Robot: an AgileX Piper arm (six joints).
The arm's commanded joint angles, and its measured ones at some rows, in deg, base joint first. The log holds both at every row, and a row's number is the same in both.
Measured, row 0:
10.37 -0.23 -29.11 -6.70 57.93 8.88
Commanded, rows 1 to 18:
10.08 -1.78 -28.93 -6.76 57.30 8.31
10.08 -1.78 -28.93 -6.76 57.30 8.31
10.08 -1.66 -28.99 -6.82 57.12 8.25
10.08 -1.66 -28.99 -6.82 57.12 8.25
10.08 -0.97 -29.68 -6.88 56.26 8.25
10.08 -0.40 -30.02 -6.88 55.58 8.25
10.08 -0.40 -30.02 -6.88 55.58 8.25
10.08 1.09 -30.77 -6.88 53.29 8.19
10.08 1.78 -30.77 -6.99 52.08 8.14
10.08 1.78 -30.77 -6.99 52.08 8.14
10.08 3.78 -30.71 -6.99 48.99 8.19
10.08 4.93 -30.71 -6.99 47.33 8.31
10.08 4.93 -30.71 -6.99 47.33 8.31
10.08 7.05 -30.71 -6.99 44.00 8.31
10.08 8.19 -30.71 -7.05 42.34 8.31
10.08 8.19 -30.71 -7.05 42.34 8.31
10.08 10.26 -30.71 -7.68 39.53 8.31
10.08 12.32 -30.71 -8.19 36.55 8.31
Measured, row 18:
10.37 9.97 -30.37 -7.10 41.37 8.82
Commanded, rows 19 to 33:
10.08 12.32 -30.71 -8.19 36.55 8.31
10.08 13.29 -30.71 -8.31 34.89 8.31
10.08 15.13 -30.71 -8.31 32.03 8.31
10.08 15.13 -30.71 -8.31 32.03 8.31
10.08 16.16 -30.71 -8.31 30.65 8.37
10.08 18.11 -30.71 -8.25 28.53 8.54
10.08 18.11 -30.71 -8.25 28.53 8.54
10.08 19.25 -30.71 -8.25 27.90 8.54
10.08 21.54 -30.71 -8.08 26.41 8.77
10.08 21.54 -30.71 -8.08 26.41 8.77
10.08 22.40 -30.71 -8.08 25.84 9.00
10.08 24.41 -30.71 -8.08 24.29 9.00
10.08 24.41 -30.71 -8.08 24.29 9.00
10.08 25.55 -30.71 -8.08 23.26 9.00
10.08 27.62 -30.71 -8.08 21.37 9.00
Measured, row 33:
10.37 25.50 -30.37 -7.68 24.64 9.28
